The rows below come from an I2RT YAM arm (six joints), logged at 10 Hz.
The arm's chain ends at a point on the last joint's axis. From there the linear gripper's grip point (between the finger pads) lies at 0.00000 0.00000 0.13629 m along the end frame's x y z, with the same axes.
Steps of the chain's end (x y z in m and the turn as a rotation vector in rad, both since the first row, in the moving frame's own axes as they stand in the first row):
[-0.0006 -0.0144 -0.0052 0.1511 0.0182 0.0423]
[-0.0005 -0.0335 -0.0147 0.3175 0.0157 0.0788]
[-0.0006 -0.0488 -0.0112 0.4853 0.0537 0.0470]
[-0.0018 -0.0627 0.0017 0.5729 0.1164 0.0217]
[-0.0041 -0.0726 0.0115 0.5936 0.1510 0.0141]
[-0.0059 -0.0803 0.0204 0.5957 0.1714 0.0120]
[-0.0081 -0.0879 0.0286 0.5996 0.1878 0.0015]
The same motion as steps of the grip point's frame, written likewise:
[0.0023 -0.0349 -0.0068 0.1511 0.0182 0.0423]
[0.0033 -0.0759 -0.0215 0.3175 0.0157 0.0788]
[0.0080 -0.1122 -0.0271 0.4853 0.0537 0.0470]
[0.0140 -0.1362 -0.0209 0.5729 0.1164 0.0217]
[0.0158 -0.1484 -0.0133 0.5936 0.1510 0.0141]
[0.0165 -0.1563 -0.0050 0.5957 0.1714 0.0120]
[0.0159 -0.1643 0.0026 0.5996 0.1878 0.0015]

